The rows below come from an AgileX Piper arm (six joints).
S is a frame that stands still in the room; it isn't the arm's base.
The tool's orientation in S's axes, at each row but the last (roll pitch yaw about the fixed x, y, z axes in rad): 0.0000 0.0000 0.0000; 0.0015 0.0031 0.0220; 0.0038 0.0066 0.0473; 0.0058 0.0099 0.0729
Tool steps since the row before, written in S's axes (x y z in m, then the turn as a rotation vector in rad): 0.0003 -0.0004 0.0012 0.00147 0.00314 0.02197; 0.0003 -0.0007 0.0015 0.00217 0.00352 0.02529; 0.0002 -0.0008 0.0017 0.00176 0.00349 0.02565; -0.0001 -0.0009 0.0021 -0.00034 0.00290 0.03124
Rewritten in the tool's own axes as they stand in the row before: 0.0003 -0.0004 0.0012 0.00147 0.00314 0.02197; 0.0003 -0.0007 0.0015 0.00217 0.00351 0.02529; 0.0002 -0.0008 0.0017 0.00175 0.00350 0.02565; -0.0002 -0.0009 0.0021 -0.00044 0.00310 0.03122
